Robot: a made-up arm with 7 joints. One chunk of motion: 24 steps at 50 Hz.
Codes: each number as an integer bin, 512 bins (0 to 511) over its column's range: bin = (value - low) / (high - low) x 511, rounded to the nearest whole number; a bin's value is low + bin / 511 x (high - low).
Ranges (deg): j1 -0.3..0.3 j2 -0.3..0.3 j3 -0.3..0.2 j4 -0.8..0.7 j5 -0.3..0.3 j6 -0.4..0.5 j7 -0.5..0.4
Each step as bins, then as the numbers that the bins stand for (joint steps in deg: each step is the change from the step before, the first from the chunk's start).
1 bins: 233 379 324 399 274 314 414
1 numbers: -0.026 0.145 0.017 0.371 0.022 0.153 0.229
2 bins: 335 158 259 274 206 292 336
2 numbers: 0.093 -0.114 -0.047 0.004 -0.058 0.114 0.092
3 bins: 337 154 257 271 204 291 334
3 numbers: 0.096 -0.119 -0.049 -0.005 -0.060 0.113 0.088
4 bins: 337 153 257 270 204 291 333
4 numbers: 0.096 -0.120 -0.049 -0.007 -0.060 0.113 0.086
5 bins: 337 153 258 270 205 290 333
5 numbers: 0.096 -0.120 -0.048 -0.007 -0.059 0.111 0.086
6 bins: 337 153 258 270 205 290 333
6 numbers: 0.096 -0.120 -0.048 -0.007 -0.059 0.111 0.086
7 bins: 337 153 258 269 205 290 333
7 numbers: 0.096 -0.120 -0.048 -0.010 -0.059 0.111 0.086
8 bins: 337 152 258 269 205 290 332
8 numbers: 0.096 -0.122 -0.048 -0.010 -0.059 0.111 0.085
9 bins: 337 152 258 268 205 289 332
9 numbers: 0.096 -0.122 -0.048 -0.013 -0.059 0.109 0.085
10 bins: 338 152 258 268 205 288 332
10 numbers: 0.097 -0.122 -0.048 -0.013 -0.059 0.107 0.085
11 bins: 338 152 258 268 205 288 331
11 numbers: 0.097 -0.122 -0.048 -0.013 -0.059 0.107 0.083
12 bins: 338 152 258 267 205 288 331
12 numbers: 0.097 -0.122 -0.048 -0.016 -0.059 0.107 0.083
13 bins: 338 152 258 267 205 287 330
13 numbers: 0.097 -0.122 -0.048 -0.016 -0.059 0.105 0.081
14 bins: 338 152 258 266 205 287 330
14 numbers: 0.097 -0.122 -0.048 -0.019 -0.059 0.105 0.081
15 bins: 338 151 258 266 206 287 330
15 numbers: 0.097 -0.123 -0.048 -0.019 -0.058 0.105 0.081
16 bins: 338 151 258 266 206 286 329
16 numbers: 0.097 -0.123 -0.048 -0.019 -0.058 0.104 0.079
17 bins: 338 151 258 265 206 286 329
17 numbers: 0.097 -0.123 -0.048 -0.022 -0.058 0.104 0.079
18 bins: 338 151 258 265 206 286 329
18 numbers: 0.097 -0.123 -0.048 -0.022 -0.058 0.104 0.079
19 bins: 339 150 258 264 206 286 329
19 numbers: 0.098 -0.124 -0.048 -0.025 -0.058 0.104 0.079
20 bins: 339 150 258 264 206 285 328
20 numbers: 0.098 -0.124 -0.048 -0.025 -0.058 0.102 0.078
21 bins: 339 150 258 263 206 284 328
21 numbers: 0.098 -0.124 -0.048 -0.028 -0.058 0.100 0.078
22 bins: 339 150 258 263 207 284 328
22 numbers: 0.098 -0.124 -0.048 -0.028 -0.057 0.100 0.078
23 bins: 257 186 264 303 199 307 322
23 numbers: 0.002 -0.082 -0.042 0.089 -0.066 0.141 0.067
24 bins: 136 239 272 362 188 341 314
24 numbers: -0.140 -0.019 -0.034 0.263 -0.079 0.201 0.053
